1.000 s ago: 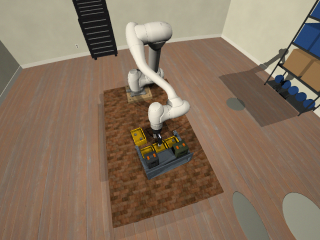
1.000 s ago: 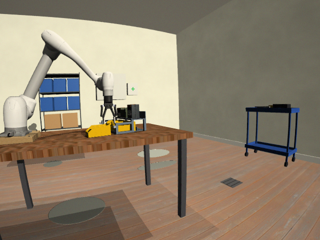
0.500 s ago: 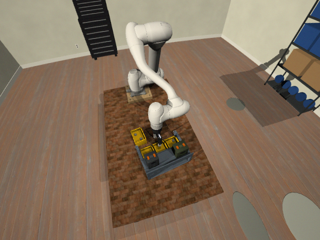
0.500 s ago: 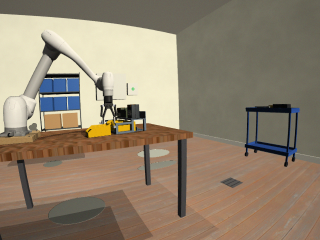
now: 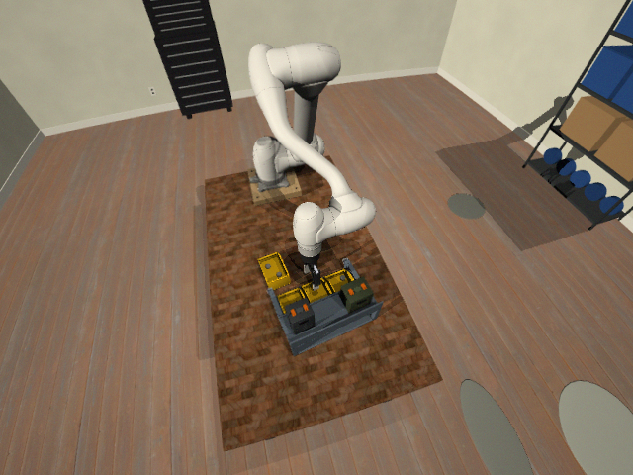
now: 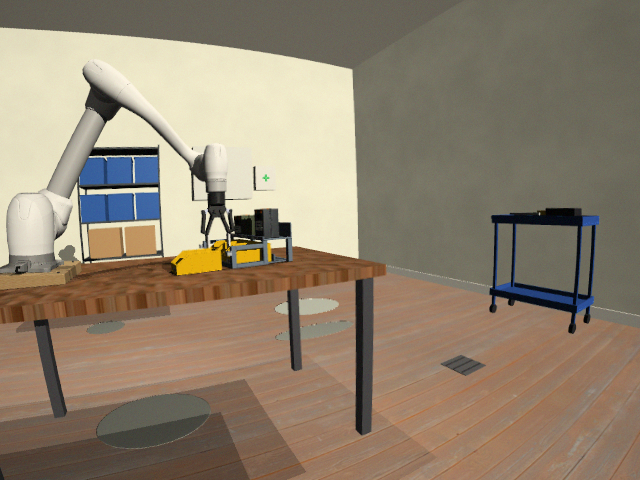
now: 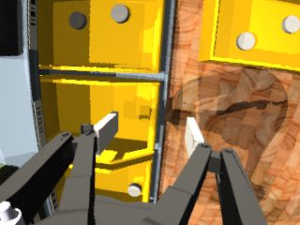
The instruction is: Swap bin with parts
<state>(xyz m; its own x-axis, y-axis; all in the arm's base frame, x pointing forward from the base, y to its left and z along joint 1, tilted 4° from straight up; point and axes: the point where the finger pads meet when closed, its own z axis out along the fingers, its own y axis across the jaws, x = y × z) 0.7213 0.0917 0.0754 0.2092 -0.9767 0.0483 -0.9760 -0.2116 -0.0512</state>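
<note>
Right now my hand is 7 cm above the shelf lip and 1 cm past it. From my hand the other things lie so: dark box: 20 cm ahead, 8 cm to the right, 8 cm above; then board: 18 cm ahead, 4 cm to the left, 2 cm above; then green box: 15 cm to the left, 15 cm ahead, 7 cm above.
</note>
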